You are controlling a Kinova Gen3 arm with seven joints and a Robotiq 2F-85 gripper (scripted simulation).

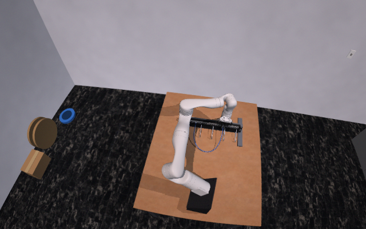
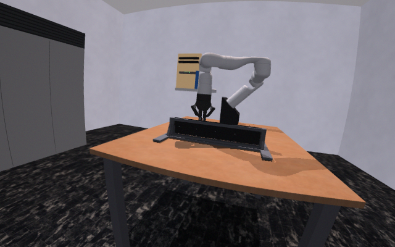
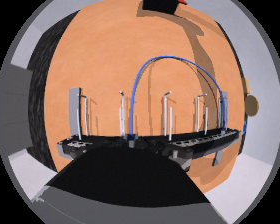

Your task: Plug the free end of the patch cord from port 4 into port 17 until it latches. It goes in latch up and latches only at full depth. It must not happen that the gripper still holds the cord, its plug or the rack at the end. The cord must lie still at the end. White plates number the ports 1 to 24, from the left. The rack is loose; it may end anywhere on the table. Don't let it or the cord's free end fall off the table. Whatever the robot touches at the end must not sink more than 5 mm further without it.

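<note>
Now: hand 1 cm short of the plug and 1 cm above it.
</note>
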